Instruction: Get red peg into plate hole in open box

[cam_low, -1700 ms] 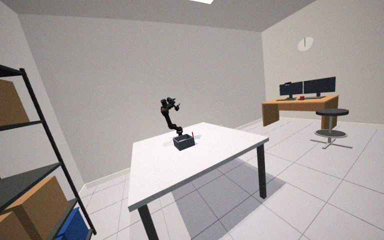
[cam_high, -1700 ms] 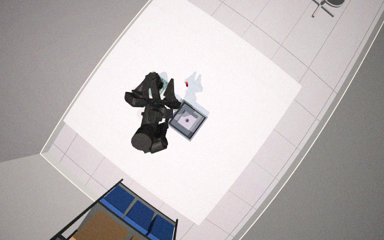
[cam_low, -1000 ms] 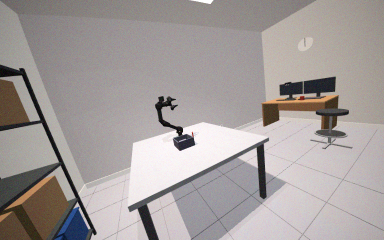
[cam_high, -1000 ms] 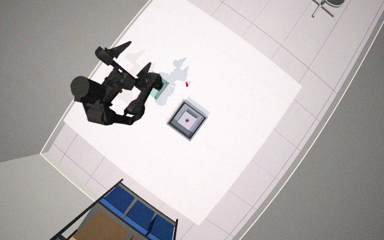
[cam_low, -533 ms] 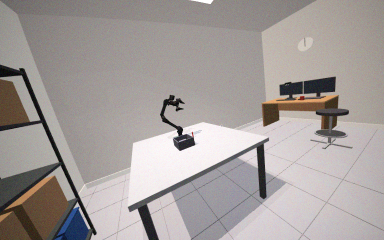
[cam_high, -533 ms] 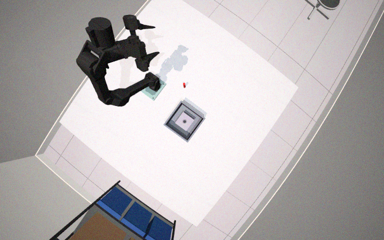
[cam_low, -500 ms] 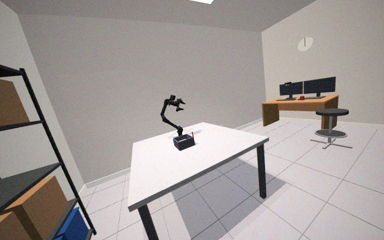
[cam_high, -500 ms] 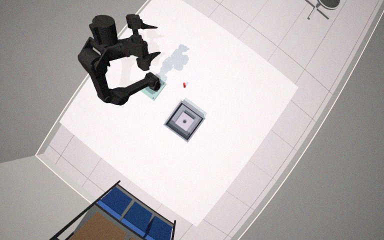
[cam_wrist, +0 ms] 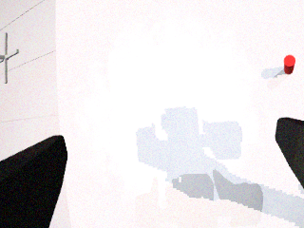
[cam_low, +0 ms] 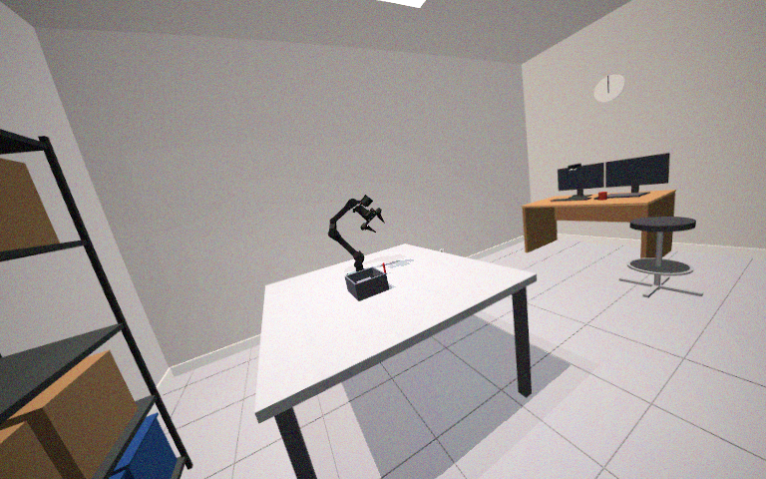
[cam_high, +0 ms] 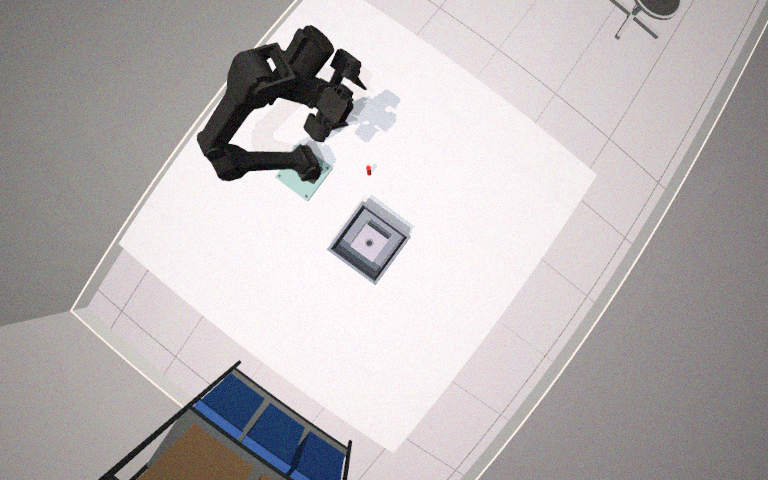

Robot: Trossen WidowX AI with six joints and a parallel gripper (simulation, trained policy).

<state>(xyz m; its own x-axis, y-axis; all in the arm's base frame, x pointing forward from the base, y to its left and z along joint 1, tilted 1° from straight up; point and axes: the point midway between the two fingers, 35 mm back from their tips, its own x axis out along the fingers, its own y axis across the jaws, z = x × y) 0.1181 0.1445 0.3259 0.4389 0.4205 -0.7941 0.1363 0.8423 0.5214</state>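
My gripper tip is now 270 mm above the red peg, 60 mm to the left of it and 60 mm short of it. The rest, counted from my gripper tip: dark grey box 280 mm below, 270 mm to the right, 180 mm ahead; pale plate 270 mm to the right, 270 mm below, 180 mm ahead.
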